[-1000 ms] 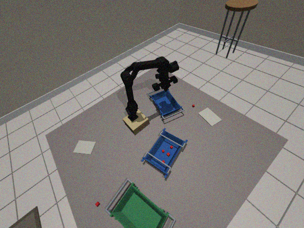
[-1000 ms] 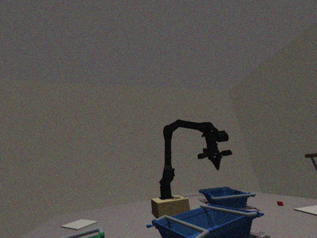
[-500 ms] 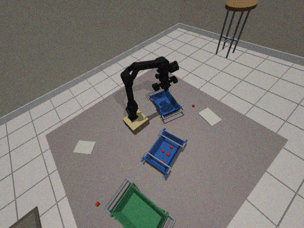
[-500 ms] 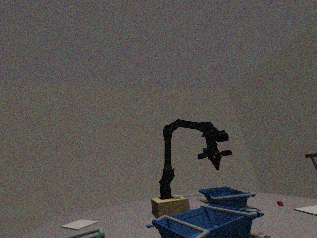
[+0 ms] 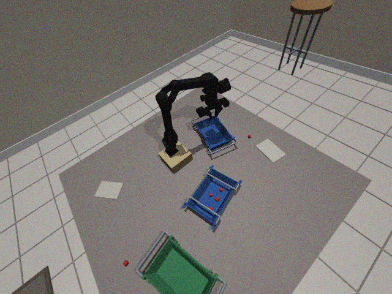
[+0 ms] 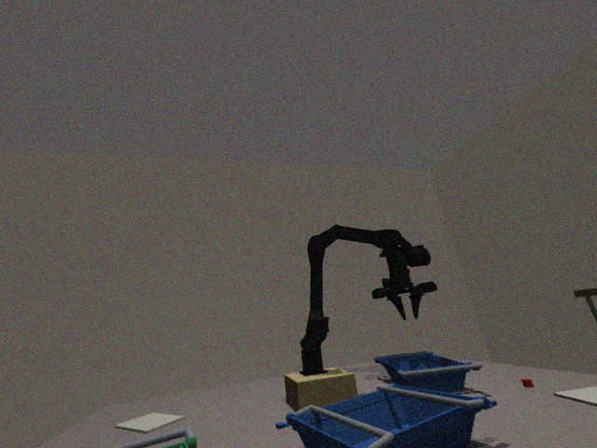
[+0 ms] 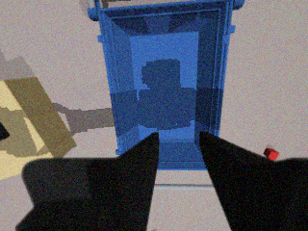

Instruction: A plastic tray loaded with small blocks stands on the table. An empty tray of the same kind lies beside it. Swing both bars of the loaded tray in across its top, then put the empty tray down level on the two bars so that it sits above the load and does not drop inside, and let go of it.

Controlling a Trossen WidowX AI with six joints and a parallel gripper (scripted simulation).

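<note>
Now: the blue tray 130 mm below my gripper tip and 10 mm to the right of it.
</note>
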